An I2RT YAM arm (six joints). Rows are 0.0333 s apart.
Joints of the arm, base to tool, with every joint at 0 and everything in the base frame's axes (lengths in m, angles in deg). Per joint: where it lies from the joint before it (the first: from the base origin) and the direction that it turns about. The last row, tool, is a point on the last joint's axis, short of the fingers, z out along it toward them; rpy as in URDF.
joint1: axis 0 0 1 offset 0 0 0.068
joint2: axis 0 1 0 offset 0.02 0.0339 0.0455
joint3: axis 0 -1 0 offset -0.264 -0.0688 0
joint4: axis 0 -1 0 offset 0.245 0.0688 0.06
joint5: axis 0 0 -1 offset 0.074 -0.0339 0.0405
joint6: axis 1 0 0 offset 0.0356 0 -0.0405
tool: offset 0 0 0 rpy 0 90 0
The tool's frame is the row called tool.
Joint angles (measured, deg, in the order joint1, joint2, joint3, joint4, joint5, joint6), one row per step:
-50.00, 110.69, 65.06, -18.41, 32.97, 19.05
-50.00, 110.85, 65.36, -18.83, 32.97, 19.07
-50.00, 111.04, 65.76, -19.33, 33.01, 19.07
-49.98, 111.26, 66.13, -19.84, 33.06, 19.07
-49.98, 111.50, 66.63, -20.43, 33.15, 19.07
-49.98, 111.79, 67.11, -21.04, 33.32, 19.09
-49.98, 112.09, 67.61, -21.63, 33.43, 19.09
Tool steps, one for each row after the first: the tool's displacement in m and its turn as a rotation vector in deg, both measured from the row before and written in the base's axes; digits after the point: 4 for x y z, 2 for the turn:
0.0004, -0.0004, 0.0000, 0.21, 0.17, -0.02
0.0005, -0.0006, 0.0003, 0.20, 0.21, -0.02
0.0005, -0.0005, -0.0001, 0.25, 0.27, 0.00
0.0007, -0.0008, 0.0004, 0.20, 0.27, -0.04
0.0005, -0.0008, 0.0000, 0.22, 0.38, -0.09
0.0006, -0.0009, 0.0000, 0.23, 0.33, -0.04

